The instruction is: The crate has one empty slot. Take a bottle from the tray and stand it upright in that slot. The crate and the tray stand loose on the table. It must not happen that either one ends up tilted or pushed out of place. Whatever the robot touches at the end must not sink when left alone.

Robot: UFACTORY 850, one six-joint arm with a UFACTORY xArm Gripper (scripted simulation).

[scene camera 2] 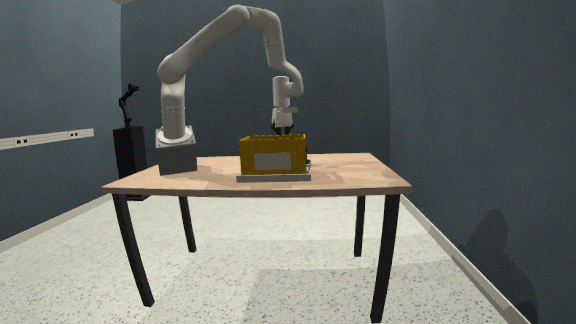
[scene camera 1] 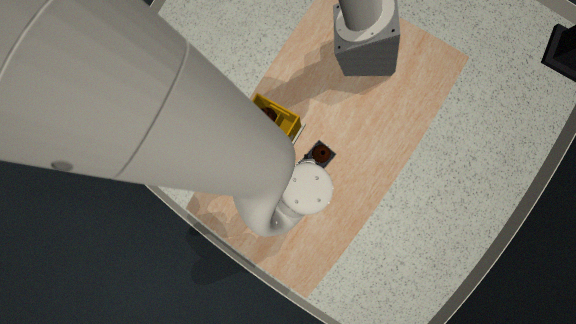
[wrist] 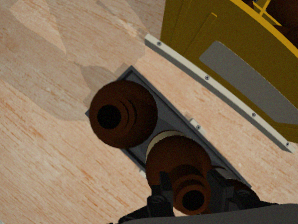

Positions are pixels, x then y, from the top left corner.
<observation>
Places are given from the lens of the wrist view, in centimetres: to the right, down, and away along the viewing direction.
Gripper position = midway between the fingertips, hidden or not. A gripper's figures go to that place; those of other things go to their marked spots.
gripper [wrist: 186, 186]: 3, 6, 15
yellow crate [wrist: 244, 53]: 9, -5, 15
</observation>
